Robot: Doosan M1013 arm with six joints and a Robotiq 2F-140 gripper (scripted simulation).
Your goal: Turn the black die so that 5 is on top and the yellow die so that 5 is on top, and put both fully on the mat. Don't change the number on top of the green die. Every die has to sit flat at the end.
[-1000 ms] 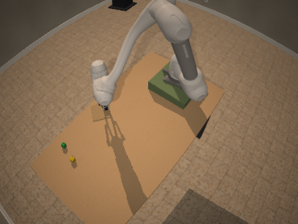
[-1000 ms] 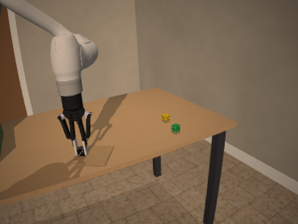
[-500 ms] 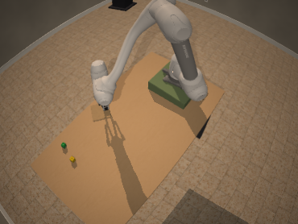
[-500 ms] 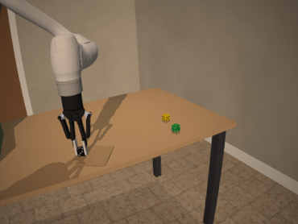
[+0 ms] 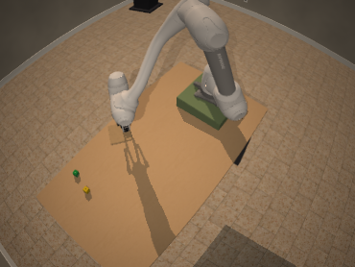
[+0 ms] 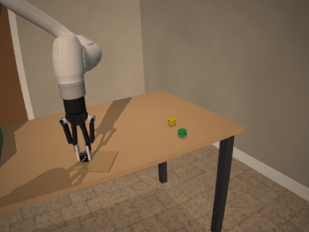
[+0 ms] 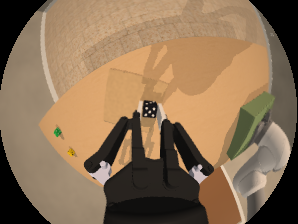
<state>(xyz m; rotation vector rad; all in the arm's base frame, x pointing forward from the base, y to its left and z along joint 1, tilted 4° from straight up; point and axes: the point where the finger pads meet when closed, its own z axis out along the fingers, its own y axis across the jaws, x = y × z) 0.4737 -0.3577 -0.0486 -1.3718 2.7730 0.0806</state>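
The black die lies 2 cm below my hand. From my hand the other things lie so: mat 4 cm ahead, 3 cm to the right, 4 cm below; green die 42 cm ahead, 10 cm to the right, 3 cm below; yellow die 47 cm ahead, 2 cm to the left, 3 cm below.
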